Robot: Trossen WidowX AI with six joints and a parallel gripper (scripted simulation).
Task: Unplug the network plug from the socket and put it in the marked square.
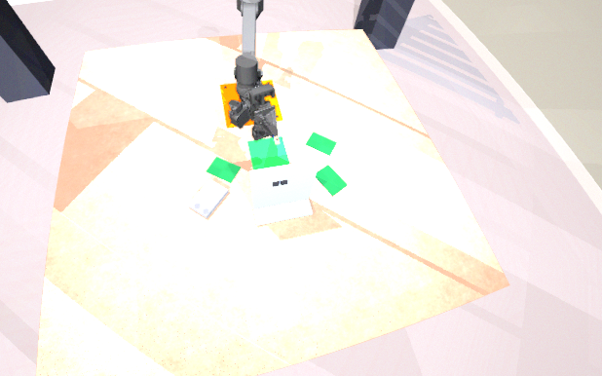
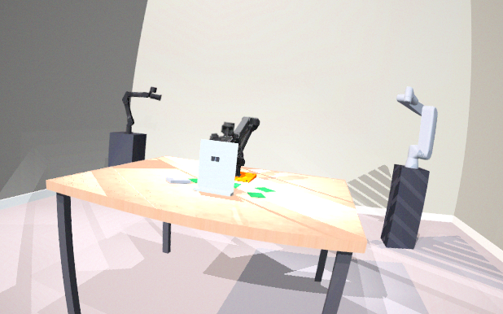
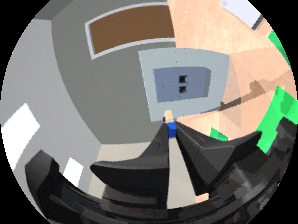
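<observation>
The grey panel is 110 mm ahead of my gripper tip, 100 mm below it and 10 mm to the right of it. Also, from my gripper tip: blue network plug right at my gripper tip; then flat grey card 210 mm to the right, 190 mm below, 30 mm ahead.
</observation>
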